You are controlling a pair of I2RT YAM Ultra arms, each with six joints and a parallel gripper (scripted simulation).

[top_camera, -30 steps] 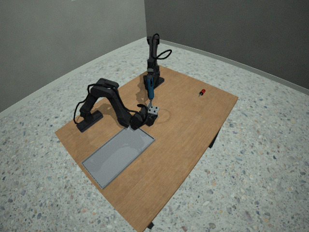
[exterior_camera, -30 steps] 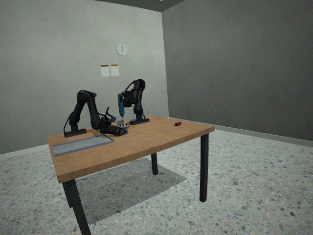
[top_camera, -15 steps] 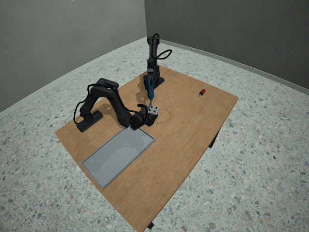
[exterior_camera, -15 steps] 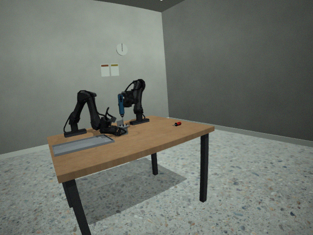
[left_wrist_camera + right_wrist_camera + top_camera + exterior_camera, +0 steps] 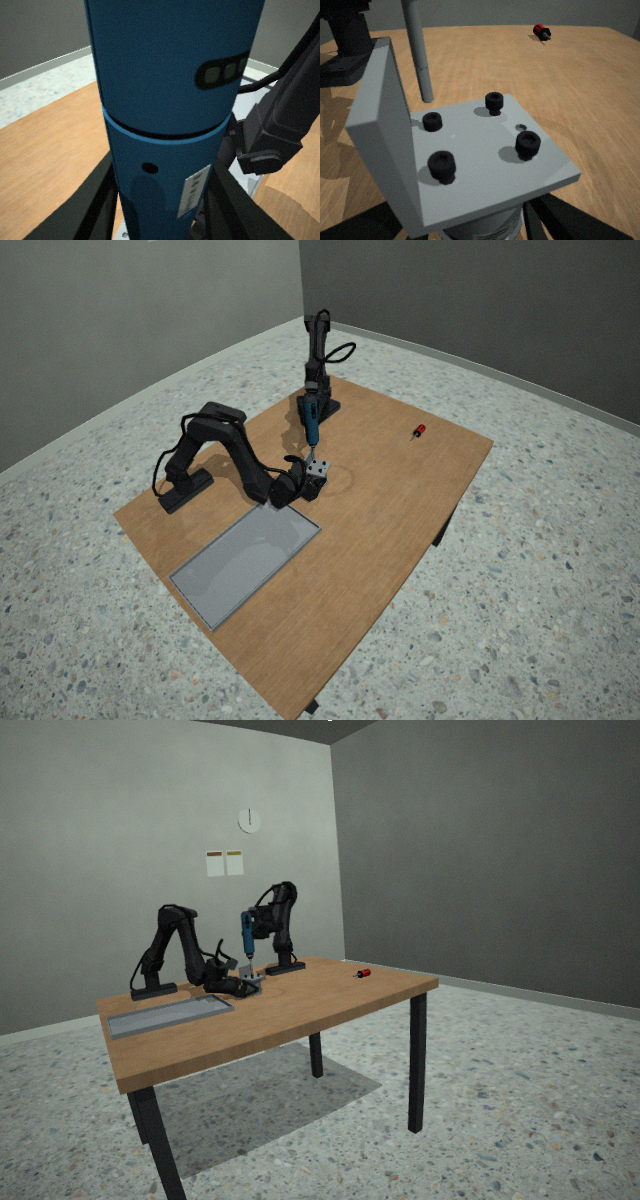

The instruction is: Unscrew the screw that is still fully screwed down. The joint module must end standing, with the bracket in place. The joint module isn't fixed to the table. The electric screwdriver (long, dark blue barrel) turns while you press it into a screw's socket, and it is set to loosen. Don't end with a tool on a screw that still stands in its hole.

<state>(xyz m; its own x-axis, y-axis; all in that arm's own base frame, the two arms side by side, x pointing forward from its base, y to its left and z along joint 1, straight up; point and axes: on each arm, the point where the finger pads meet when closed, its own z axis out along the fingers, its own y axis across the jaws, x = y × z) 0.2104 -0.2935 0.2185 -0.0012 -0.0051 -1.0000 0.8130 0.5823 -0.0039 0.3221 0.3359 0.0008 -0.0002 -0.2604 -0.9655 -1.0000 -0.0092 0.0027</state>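
My right hand is 1 cm below the joint module. The rest, counted from my right hand: grey L-shaped bracket: 5 cm above; flat grey tray: 7 cm ahead, 35 cm to the right, 2 cm below; screw: 2 cm behind, 1 cm to the left, 4 cm above.
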